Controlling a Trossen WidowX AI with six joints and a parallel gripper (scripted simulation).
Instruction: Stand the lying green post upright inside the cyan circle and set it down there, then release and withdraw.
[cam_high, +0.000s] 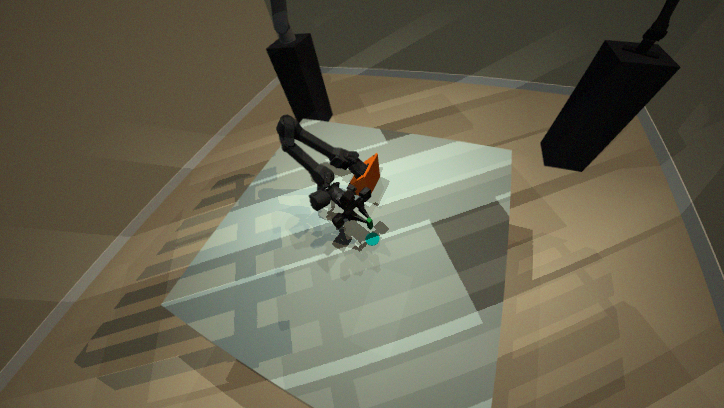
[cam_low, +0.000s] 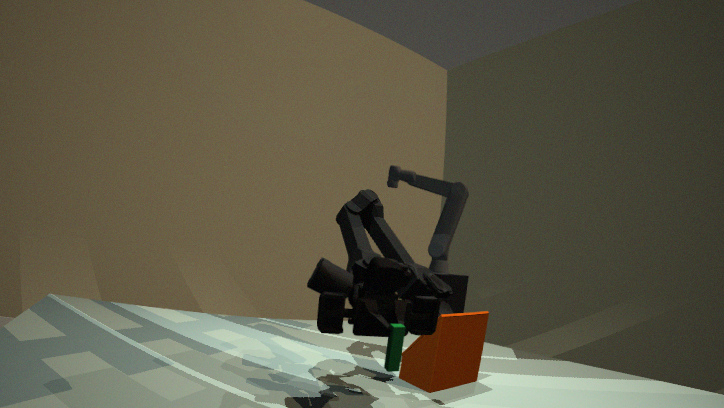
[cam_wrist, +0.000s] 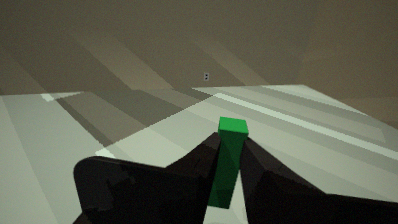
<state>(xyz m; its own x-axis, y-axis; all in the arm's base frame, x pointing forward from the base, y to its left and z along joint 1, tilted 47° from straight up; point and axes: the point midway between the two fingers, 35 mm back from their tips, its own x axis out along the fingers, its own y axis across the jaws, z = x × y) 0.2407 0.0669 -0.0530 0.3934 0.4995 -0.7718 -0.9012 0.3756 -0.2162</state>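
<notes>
Right now my gripper tip is 20 mm above the green post. Round my gripper tip: cyan circle 160 mm below.
</notes>
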